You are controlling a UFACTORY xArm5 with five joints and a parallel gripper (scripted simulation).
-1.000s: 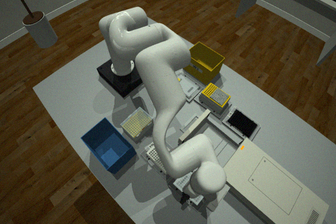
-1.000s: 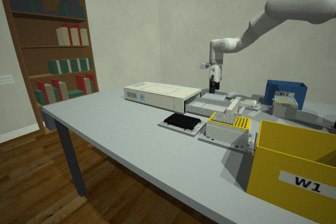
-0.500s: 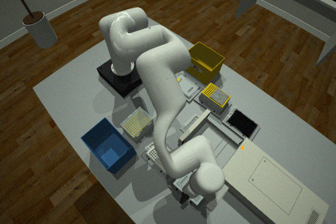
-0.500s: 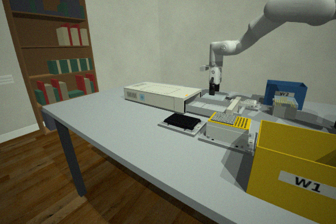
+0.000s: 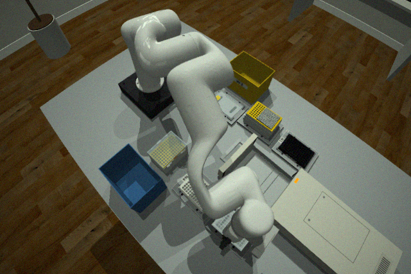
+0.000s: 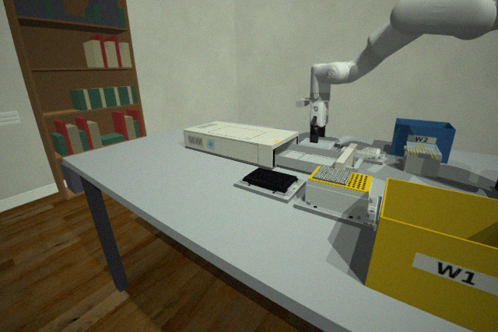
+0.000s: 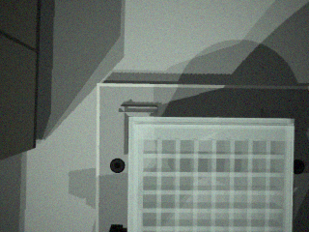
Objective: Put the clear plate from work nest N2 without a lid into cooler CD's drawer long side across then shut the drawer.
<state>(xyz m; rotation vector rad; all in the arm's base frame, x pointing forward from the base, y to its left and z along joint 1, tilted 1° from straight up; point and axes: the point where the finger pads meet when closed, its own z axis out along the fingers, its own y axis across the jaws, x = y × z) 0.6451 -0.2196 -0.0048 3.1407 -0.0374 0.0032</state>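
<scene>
My hand is 3 cm above the clear plate. From my hand the other things lie so: cooler CD: 19 cm to the left, 12 cm ahead; then drawer: 20 cm to the left, 3 cm behind, 1 cm below; then white plate: 17 cm behind, 3 cm below, 1 cm to the left.
</scene>
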